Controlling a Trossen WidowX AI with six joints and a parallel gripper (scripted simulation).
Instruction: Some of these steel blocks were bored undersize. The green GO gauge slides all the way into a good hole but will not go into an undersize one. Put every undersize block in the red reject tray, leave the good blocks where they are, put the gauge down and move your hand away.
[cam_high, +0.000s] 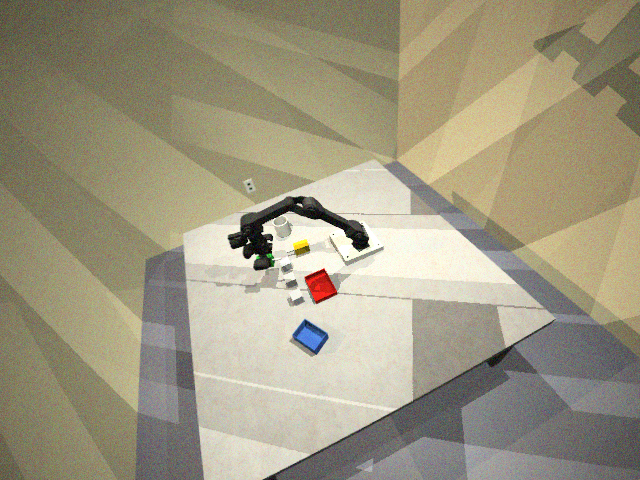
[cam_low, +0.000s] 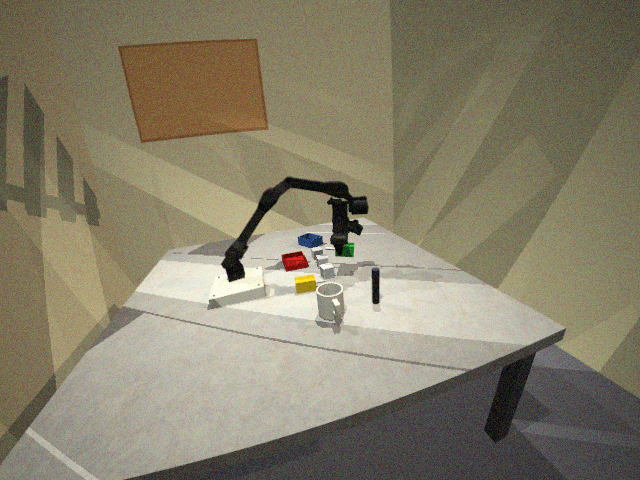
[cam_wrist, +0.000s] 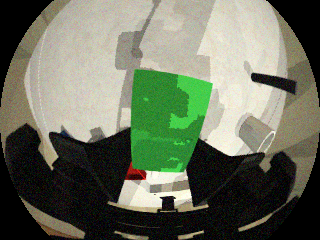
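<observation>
Right now the green GO gauge is 2 cm above my gripper tip and 1 cm behind it. Round my gripper tip: black cylinder: 25 cm to the right, 2 cm below, 1 cm behind; yellow block: 15 cm behind, 6 cm below, 5 cm to the right; steel block: 10 cm to the left, 6 cm below, 4 cm behind.
</observation>
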